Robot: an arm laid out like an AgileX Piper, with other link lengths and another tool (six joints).
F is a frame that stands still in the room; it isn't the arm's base.
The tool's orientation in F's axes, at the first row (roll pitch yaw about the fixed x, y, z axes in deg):
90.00 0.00 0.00
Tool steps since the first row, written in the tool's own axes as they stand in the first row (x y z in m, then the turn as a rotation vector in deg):
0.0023 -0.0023 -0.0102 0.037 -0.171 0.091
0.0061 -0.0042 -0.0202 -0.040 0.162 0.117
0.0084 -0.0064 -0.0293 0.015 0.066 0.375
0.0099 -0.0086 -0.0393 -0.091 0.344 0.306
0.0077 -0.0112 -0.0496 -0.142 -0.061 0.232
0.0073 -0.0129 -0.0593 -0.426 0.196 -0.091
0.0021 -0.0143 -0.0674 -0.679 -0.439 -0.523
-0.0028 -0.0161 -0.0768 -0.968 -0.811 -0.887
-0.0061 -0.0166 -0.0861 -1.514 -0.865 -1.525
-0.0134 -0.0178 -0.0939 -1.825 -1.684 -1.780
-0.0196 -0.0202 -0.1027 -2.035 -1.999 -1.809
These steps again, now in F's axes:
0.0023 0.0102 -0.0023 0.037 -0.091 -0.171
0.0061 0.0202 -0.0042 -0.040 -0.117 0.162
0.0084 0.0293 -0.0064 0.015 -0.375 0.066
0.0099 0.0393 -0.0086 -0.091 -0.306 0.344
0.0077 0.0496 -0.0112 -0.142 -0.232 -0.061
0.0073 0.0593 -0.0129 -0.426 0.091 0.196
0.0021 0.0674 -0.0143 -0.679 0.523 -0.439
-0.0028 0.0768 -0.0161 -0.968 0.887 -0.811
-0.0061 0.0861 -0.0166 -1.514 1.525 -0.865
-0.0134 0.0939 -0.0178 -1.825 1.780 -1.684
-0.0196 0.1027 -0.0202 -2.035 1.809 -1.999

